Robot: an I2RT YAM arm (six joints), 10 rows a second.
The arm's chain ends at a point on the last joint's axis. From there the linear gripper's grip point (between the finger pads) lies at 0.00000 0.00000 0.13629 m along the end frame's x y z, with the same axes.
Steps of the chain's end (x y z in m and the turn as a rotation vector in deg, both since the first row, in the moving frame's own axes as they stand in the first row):
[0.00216, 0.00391, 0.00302, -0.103, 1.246, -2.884]
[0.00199, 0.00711, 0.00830, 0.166, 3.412, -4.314]
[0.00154, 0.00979, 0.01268, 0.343, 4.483, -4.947]
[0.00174, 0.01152, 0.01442, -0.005, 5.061, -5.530]
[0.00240, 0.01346, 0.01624, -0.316, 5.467, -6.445]
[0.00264, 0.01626, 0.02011, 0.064, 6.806, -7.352]
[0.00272, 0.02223, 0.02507, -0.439, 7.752, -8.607]
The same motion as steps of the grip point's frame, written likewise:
[0.00513, 0.00408, 0.00299, -0.103, 1.246, -2.884]
[0.01008, 0.00641, 0.00806, 0.166, 3.412, -4.314]
[0.01214, 0.00852, 0.01226, 0.343, 4.483, -4.947]
[0.01374, 0.01095, 0.01389, -0.005, 5.061, -5.530]
[0.01540, 0.01348, 0.01562, -0.316, 5.467, -6.445]
[0.01874, 0.01507, 0.01915, 0.064, 6.806, -7.352]
[0.02111, 0.02189, 0.02382, -0.439, 7.752, -8.607]

